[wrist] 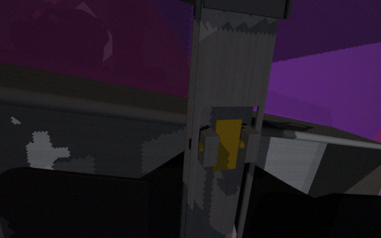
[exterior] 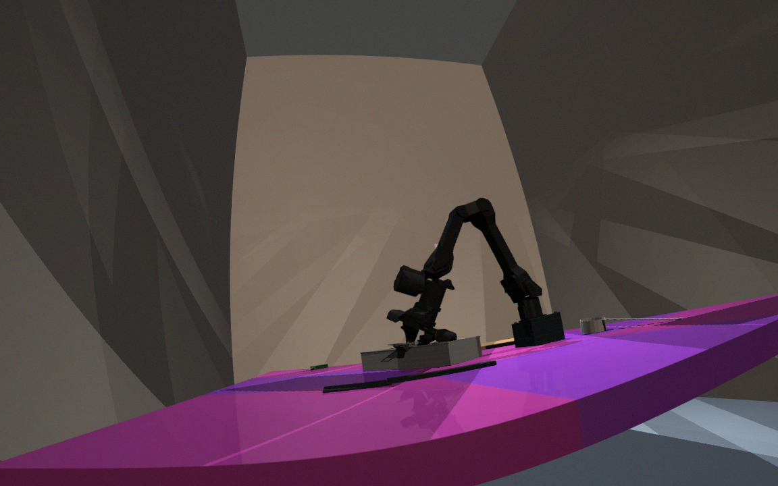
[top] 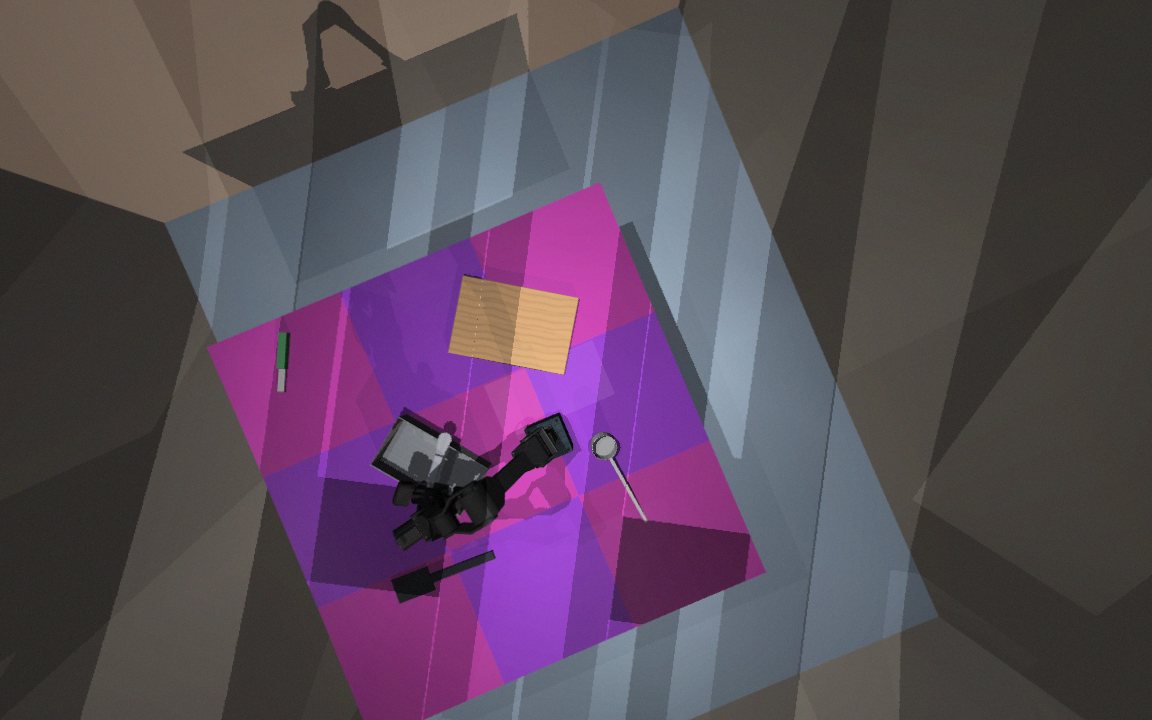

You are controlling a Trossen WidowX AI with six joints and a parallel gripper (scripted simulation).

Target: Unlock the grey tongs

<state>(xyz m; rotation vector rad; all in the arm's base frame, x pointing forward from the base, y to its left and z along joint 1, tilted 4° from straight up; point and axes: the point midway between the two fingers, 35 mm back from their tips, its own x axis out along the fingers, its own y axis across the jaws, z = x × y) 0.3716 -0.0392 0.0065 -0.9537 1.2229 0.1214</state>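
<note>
My gripper tip is now 40 mm past the roasting tin and 40 mm to the left of it. The rest, counted from my gripper tip: yellow lock piece: 10 mm ahead, 30 mm to the left, 30 mm above; then wooden board: 450 mm behind, 290 mm to the right, 20 mm below; then black spatula: 120 mm ahead, 270 mm to the left, 30 mm below.
</note>
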